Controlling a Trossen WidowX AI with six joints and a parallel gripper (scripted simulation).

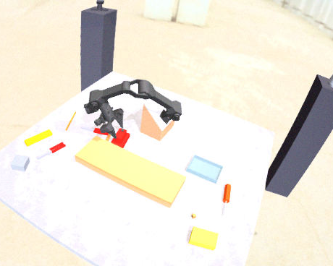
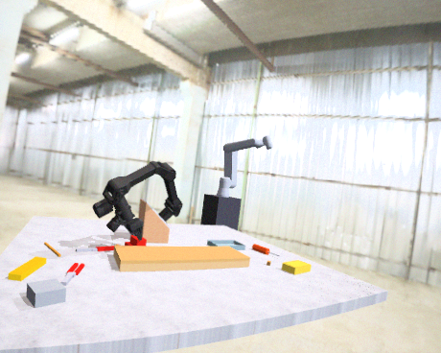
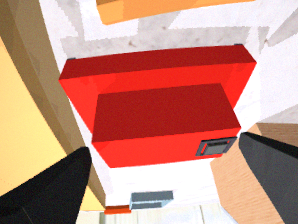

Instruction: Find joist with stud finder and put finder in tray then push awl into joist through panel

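The red stud finder is 2 cm behind my gripper tip, 1 cm to the left of it and 1 cm below it. Also, from my gripper tip: pencil (2 cm behind, 33 cm to the right, 5 cm below); then yellow bar (20 cm ahead, 40 cm to the right, 5 cm below); then awl (4 cm behind, 7 cm to the right, 5 cm below).
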